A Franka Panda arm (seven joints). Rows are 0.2 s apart.
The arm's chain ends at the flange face. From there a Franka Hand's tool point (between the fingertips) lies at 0.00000 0.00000 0.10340 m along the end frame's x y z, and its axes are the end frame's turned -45 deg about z.
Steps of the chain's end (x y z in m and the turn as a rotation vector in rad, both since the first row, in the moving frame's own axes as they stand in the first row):
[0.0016 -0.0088 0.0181 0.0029 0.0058 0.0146]
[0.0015 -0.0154 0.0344 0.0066 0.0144 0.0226]
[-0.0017 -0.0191 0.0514 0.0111 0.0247 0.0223]
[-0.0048 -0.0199 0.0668 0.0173 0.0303 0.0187]
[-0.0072 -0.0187 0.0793 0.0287 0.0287 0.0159]
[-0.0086 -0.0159 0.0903 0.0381 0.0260 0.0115]
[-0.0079 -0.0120 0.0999 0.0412 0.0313 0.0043]
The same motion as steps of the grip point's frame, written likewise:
[0.0080 -0.0049 0.0181 -0.0021 0.0062 0.0146]
[0.0135 -0.0092 0.0344 -0.0055 0.0148 0.0226]
[0.0149 -0.0137 0.0514 -0.0096 0.0253 0.0223]
[0.0141 -0.0165 0.0667 -0.0092 0.0337 0.0187]
[0.0123 -0.0183 0.0792 0.0000 0.0406 0.0159]
[0.0099 -0.0182 0.0902 0.0086 0.0453 0.0115]
[0.0082 -0.0148 0.0998 0.0070 0.0513 0.0043]

